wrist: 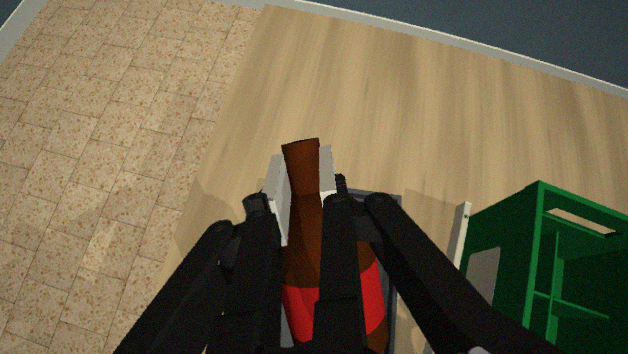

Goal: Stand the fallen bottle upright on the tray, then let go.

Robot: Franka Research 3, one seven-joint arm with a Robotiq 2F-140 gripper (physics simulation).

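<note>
The brown bottle (pixel 306 215) with a red label is between the finger pads, its neck pointing toward the top of the view and its body running down behind the fingers. My gripper (pixel 304 168) is shut on the bottle's neck. The grey tray (pixel 392 320) lies behind the bottle and the fingers; part of its rim shows at the right of the bottle. The bottle's base is mostly hidden by the right finger and the lower picture edge, and I cannot tell whether it touches the tray.
A green crate (pixel 534 260) with inner dividers stands at the lower right. A pale bar (pixel 461 235) stands between the tray and the crate. The wooden table top (pixel 380 110) reaches back to a light edge strip. Speckled floor tiles (pixel 100 125) lie at the left.
</note>
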